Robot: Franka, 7 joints.
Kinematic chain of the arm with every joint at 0, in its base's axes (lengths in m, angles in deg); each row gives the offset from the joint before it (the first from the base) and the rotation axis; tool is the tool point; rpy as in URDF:
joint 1: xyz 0 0 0.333 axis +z
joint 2: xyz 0 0 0 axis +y
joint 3: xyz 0 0 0.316 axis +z
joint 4: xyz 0.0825 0 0 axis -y
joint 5: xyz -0.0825 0 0.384 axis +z
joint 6: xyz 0 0 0 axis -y
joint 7: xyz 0.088 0 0 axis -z
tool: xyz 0 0 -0.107 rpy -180 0 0
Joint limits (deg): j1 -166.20..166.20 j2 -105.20..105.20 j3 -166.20..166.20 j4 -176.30..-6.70 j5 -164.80..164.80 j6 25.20..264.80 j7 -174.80..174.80
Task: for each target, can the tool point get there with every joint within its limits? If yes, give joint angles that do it. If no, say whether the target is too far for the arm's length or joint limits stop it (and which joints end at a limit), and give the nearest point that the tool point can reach.
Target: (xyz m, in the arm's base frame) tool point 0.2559 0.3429 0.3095
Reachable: yes | joints -18.59 -3.95 83.72 -155.87 46.52 199.47 79.53
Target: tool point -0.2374 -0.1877 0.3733
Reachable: yes | joints 56.56 10.71 135.34 -159.09 -99.36 233.89 22.62
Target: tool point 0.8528 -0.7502 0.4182
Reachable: no: too far | nearest point 0.6423 -0.5650 0.3972 | short by 0.281 m
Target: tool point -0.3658 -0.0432 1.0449
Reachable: yes | joints 137.89 0.56 67.10 -45.11 83.26 192.97 48.98
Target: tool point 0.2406 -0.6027 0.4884
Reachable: yes | joints 60.63 -79.80 -77.40 -104.72 13.09 229.90 -25.00
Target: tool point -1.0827 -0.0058 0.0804
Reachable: no: too far | nearest point -0.8354 -0.0045 0.1381 | short by 0.254 m
